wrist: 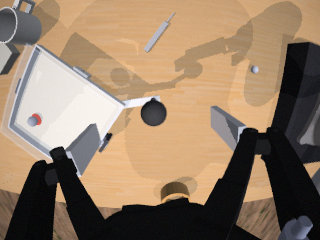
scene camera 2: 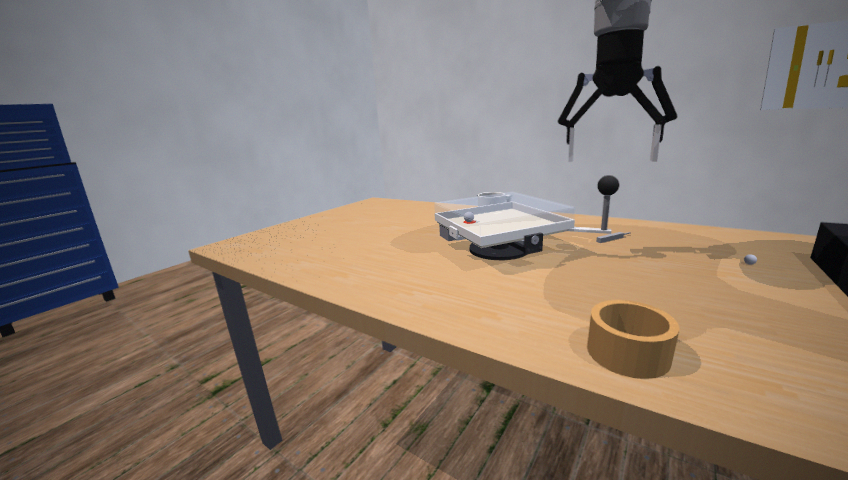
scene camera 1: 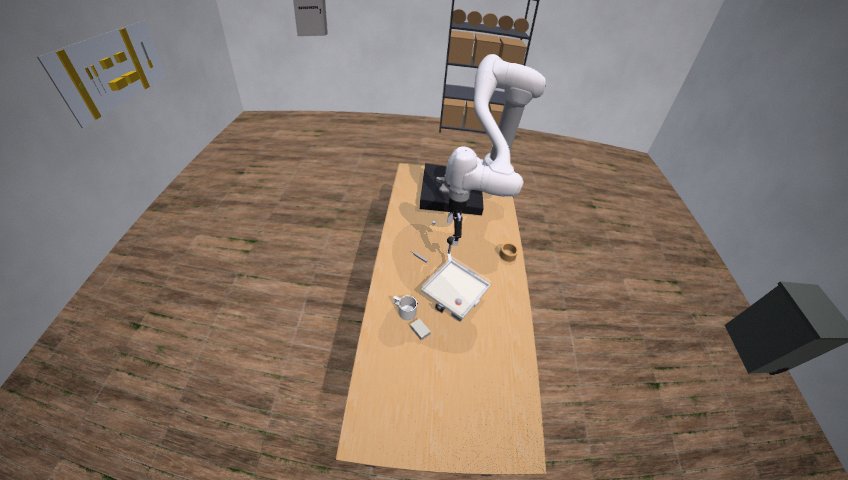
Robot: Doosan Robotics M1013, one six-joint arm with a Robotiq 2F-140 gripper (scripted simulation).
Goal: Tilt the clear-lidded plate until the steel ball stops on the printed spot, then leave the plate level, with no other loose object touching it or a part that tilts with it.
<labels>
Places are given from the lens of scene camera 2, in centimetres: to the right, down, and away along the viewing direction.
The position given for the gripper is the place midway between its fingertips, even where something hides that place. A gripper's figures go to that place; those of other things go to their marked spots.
gripper (scene camera 2: 610, 160): 36, -15, 65
clear-lidded plate (scene camera 2: 489, 220): 12, -4, 65
</labels>
